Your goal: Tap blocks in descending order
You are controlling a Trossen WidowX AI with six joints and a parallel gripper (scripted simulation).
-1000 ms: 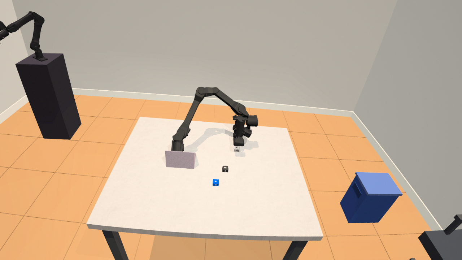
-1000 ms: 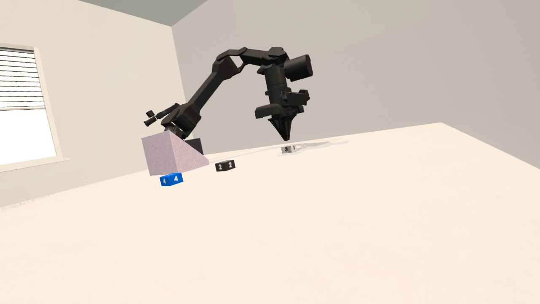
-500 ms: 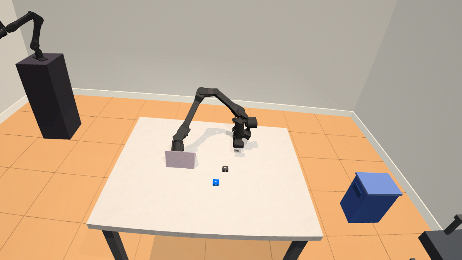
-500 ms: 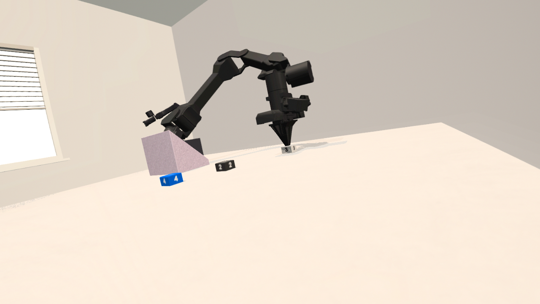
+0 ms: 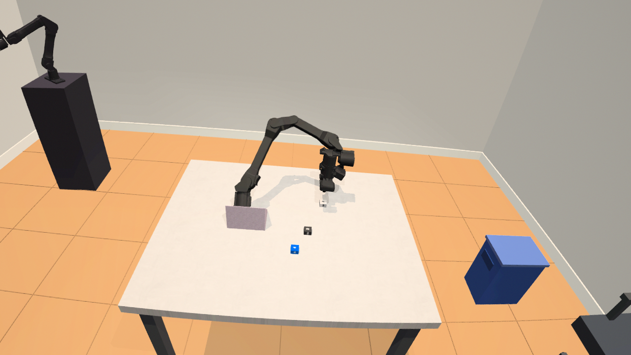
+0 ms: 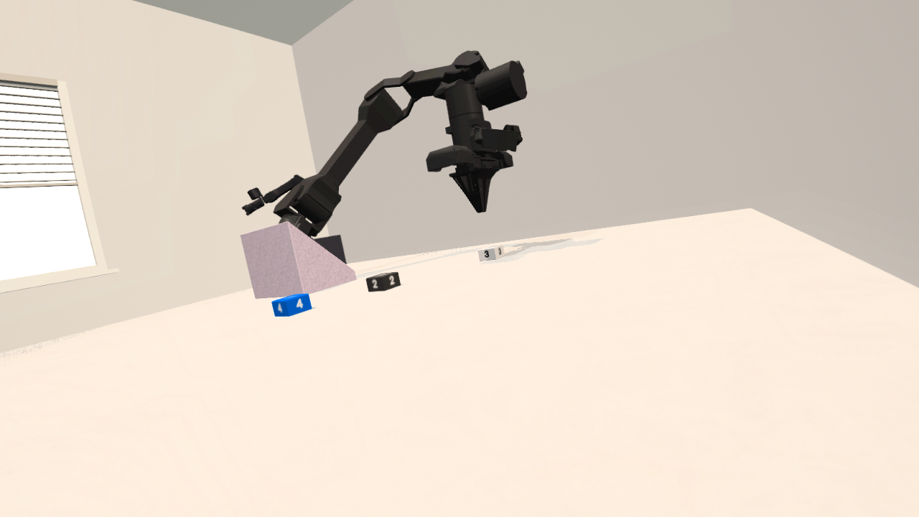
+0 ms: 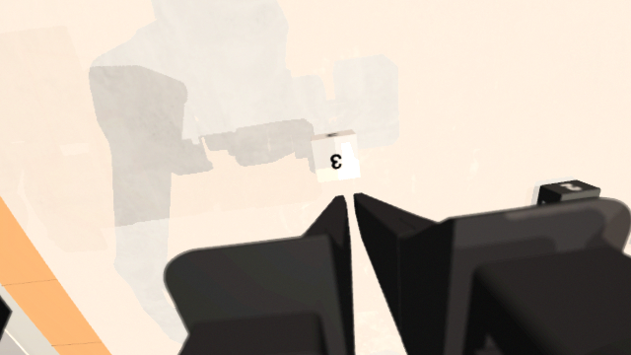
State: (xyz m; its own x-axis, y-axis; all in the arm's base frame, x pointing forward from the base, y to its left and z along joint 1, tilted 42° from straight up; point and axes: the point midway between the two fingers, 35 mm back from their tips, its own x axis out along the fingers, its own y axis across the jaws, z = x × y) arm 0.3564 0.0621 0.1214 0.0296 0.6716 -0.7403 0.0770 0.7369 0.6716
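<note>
The black block marked 2 is 80 mm behind my gripper tip, 180 mm to the right of it and 70 mm below it. Also, from my gripper tip: pale grey block marked 3 (70 mm below); then blue block marked 4 (140 mm behind, 290 mm to the right, 70 mm below).
</note>
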